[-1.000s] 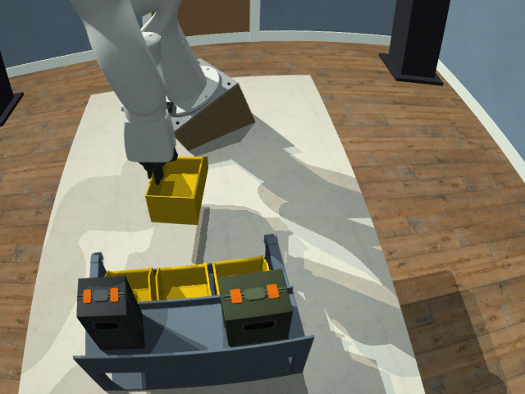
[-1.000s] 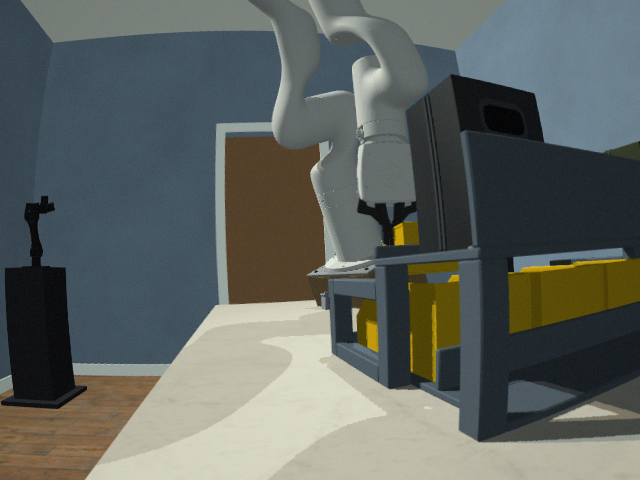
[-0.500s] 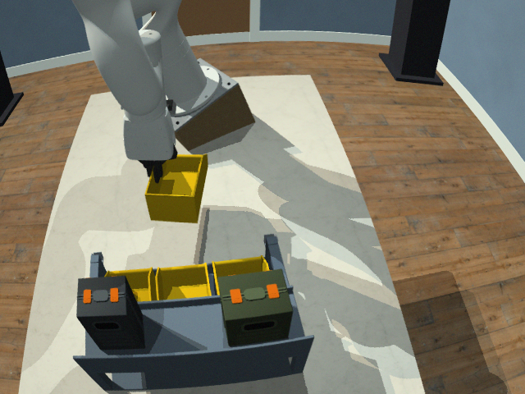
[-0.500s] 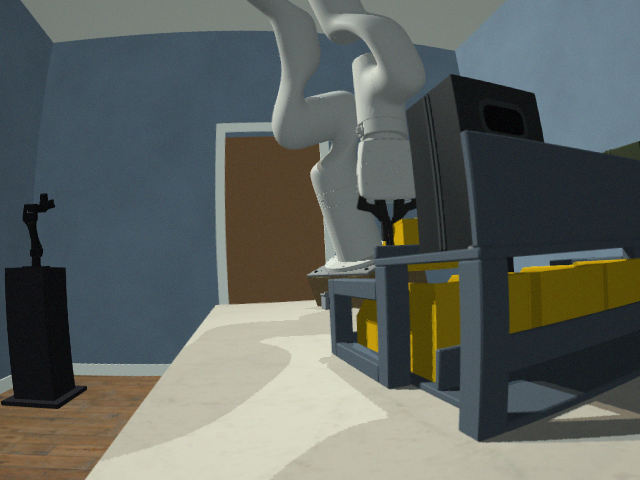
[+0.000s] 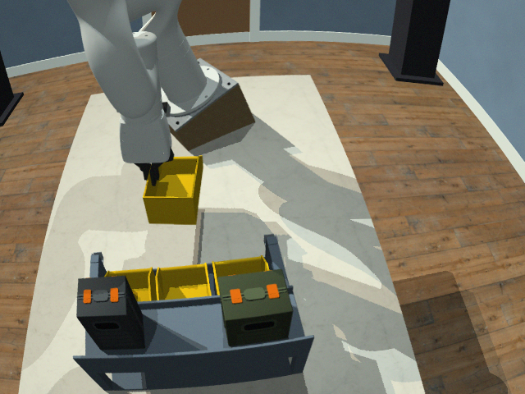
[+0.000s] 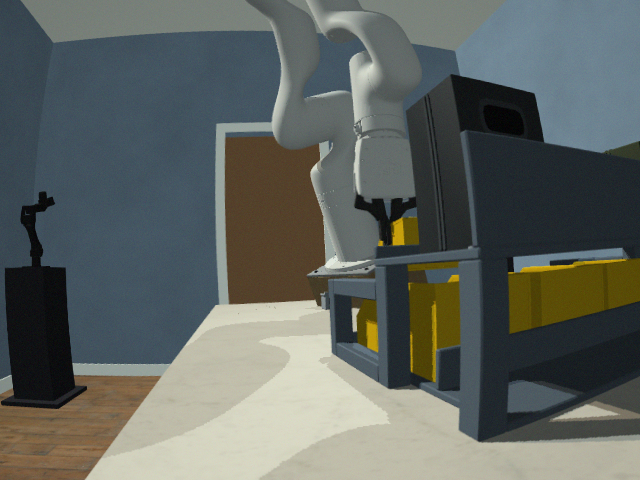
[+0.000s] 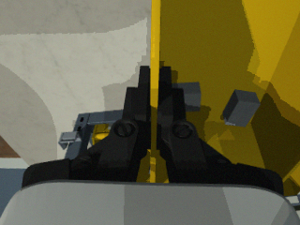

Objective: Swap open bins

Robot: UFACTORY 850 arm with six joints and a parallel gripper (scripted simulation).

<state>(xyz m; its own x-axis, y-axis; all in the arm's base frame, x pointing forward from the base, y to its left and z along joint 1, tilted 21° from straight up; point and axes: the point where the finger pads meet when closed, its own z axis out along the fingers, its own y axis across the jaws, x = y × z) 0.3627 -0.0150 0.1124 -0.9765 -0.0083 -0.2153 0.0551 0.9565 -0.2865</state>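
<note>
My hand is 14 cm short of the shelf lip, 6 cm to the right of it and 14 cm above it. Also, from my hand: dark grey case (34 cm ahead, 4 cm to the right, 1 cm above); green case (32 cm ahead, 19 cm to the left).
</note>
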